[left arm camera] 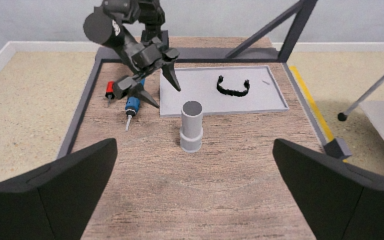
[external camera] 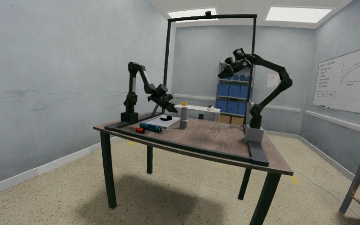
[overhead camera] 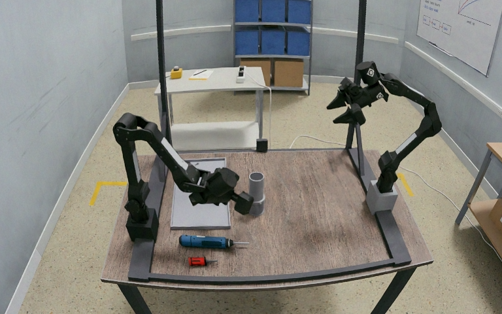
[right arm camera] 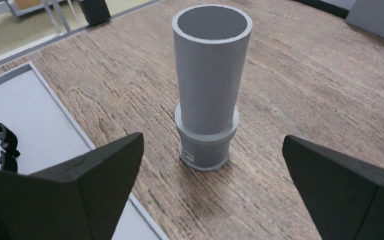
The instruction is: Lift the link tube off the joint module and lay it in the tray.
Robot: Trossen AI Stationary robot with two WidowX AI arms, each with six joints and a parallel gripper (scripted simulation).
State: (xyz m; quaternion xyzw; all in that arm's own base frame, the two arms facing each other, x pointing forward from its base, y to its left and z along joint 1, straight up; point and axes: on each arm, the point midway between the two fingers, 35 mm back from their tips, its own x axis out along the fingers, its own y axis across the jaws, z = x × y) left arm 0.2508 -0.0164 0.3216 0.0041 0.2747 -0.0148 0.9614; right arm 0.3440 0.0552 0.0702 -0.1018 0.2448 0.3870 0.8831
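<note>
Now: right hand 60 mm past the link tube, 80 mm to the right of it and 40 mm above it. Also, from my right hand: red screwdriver: 180 mm ahead, 140 mm to the right, 140 mm below; grey joint module: 70 mm behind, 80 mm to the left, 120 mm below; grey tray: 200 mm behind, 120 mm to the right, 150 mm below.
</note>
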